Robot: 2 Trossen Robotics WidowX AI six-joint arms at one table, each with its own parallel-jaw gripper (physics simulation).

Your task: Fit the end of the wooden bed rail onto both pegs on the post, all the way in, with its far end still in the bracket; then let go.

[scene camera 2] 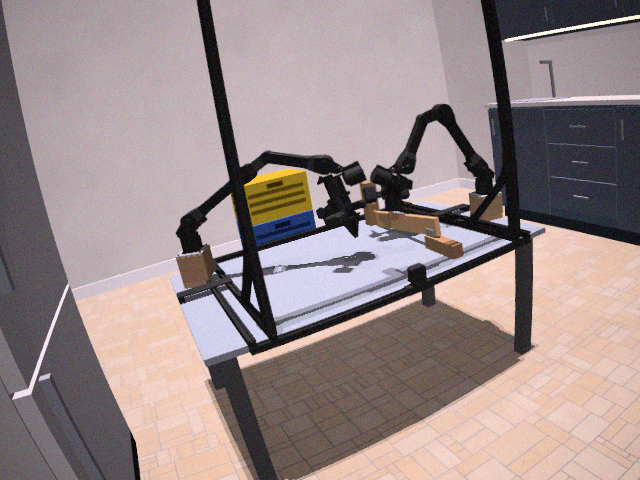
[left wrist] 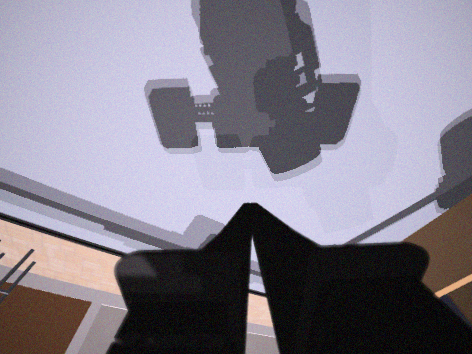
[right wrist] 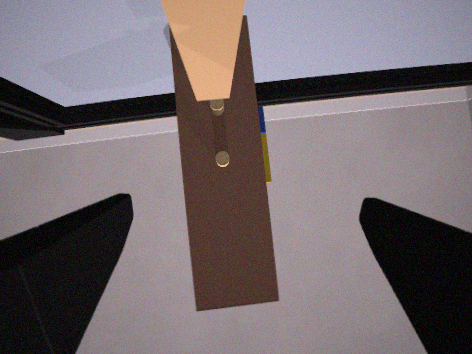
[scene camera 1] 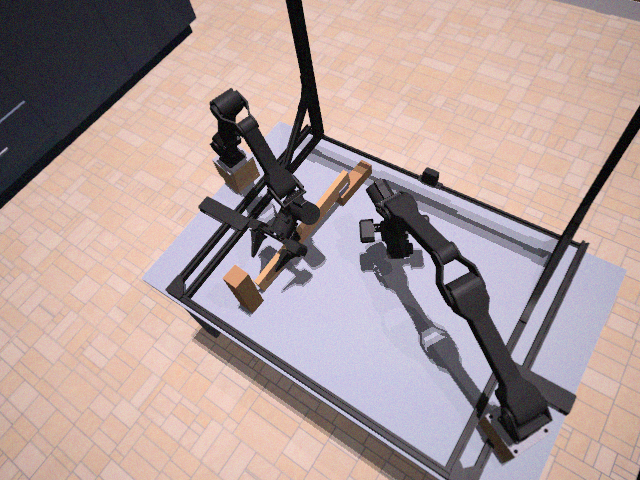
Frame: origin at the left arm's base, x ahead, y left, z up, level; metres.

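Seen in the pictures: left gripper, fingertip midpoint: (scene camera 2: pixel 356 237) (left wrist: pixel 250 209); right gripper, fingertip midpoint: (scene camera 2: pixel 377 199) (right wrist: pixel 248 207) (scene camera 1: pixel 263 264); left arm's base, link origin: (scene camera 2: pixel 192 250) (scene camera 1: pixel 518 423); right arm's base, link origin: (scene camera 2: pixel 485 192) (scene camera 1: pixel 232 157).
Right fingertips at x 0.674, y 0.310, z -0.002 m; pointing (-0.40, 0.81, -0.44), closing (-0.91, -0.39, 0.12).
Pixels of each thing's top centre, then the offset from my right fingertips to it. "spot": a spot on its surface instead.
- bracket, surface spot: (scene camera 2: pixel 444 246) spot: 0.085 m down, 0.162 m ahead, 0.426 m right
- upright post, surface spot: (right wrist: pixel 230 240) spot: 0.022 m up, 0.016 m back, 0.059 m left
- peg, surface spot: (right wrist: pixel 222 158) spot: 0.026 m down, 0.012 m back, 0.048 m left
- small black box, surface spot: (scene camera 2: pixel 416 274) (scene camera 1: pixel 435 174) spot: 0.083 m down, 0.036 m ahead, 0.615 m right
The wooden rail (scene camera 1: pixel 330 198) (scene camera 2: pixel 408 222) (right wrist: pixel 212 55) runs from the bracket (scene camera 1: pixel 356 183) (scene camera 2: pixel 444 246) towards the upright post (scene camera 1: pixel 244 290) (scene camera 2: pixel 371 209) (right wrist: pixel 230 240). A small gap shows between rail and post. In the right wrist view both pegs are exposed: one peg (right wrist: pixel 222 158) is clear of the rail, the other peg (right wrist: pixel 217 106) shows right at its end. The far end is at the bracket; how it sits inside is unclear. My right gripper (scene camera 1: pixel 266 261) (right wrist: pixel 248 207) is open and empty above the rail's post end. My left gripper (scene camera 2: pixel 355 235) (left wrist: pixel 250 209) is shut, empty, apart from the rail.
The black frame (scene camera 1: pixel 320 382) (scene camera 2: pixel 351 317) borders the table. A small black box (scene camera 1: pixel 430 176) (scene camera 2: pixel 416 274) sits on its rail opposite the post. Yellow and blue boxes (scene camera 2: pixel 279 196) stand beyond the table. Arm shadows lie on the tabletop.
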